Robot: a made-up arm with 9 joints. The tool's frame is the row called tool.
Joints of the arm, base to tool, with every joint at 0 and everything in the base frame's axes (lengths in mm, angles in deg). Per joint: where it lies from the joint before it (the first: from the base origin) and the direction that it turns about. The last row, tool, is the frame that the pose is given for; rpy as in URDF.
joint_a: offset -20 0 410 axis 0 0 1
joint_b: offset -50 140 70 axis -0.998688 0.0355 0.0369
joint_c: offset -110 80 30 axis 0.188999 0.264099 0.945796
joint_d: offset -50 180 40 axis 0.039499 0.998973 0.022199
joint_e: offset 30 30 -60 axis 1 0 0
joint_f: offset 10 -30 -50 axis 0.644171 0.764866 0.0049
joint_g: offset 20 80 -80 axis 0.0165 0.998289 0.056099
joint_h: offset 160 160 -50 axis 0.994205 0.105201 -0.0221
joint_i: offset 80 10 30 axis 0 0 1
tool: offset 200 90 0 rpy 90 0 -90
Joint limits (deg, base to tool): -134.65..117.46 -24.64..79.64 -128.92..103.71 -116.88..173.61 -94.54..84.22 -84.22..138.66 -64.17..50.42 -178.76..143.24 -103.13..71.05
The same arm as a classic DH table. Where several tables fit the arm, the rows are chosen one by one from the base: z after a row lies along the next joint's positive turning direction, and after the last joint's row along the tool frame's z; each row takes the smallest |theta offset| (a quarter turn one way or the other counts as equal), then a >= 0, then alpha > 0; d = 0 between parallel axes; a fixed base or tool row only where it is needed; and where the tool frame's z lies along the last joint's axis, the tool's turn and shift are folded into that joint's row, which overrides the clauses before.
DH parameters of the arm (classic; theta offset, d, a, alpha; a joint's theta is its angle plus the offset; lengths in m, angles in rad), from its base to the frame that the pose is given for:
base (fixed): 0 0 -0.02 0
joint_a: 1.5353 0.478 0.1381 -1.5339
joint_b: 0.277 0.1754 0.0661 1.7158
joint_c: -1.5295 0.072 -0.0628 -1.2742
joint_d: 1.384 0.1998 0.0607 1.5313
joint_e: -0.0158 0.0644 0.0498 -0.8709
joint_f: 0.0786 -0.002 0.0831 -0.6849
joint_g: -0.032 0.1869 0.0544 1.4503
joint_h: 1.5116 0.2408 0.0015 -1.5929
joint_i: -0.1054 0.0318 0.09 -1.5708
tool (fixed): 3.1416 -0.2 0 0
Joint limits (rad, base to tool): -2.3501..2.0501 -0.43..1.39 -2.2501..1.8101 -2.0399..3.0301 -1.65..1.4699 -1.4699..2.4201 -1.12..0.88 -3.12..2.5 -1.8..1.2401

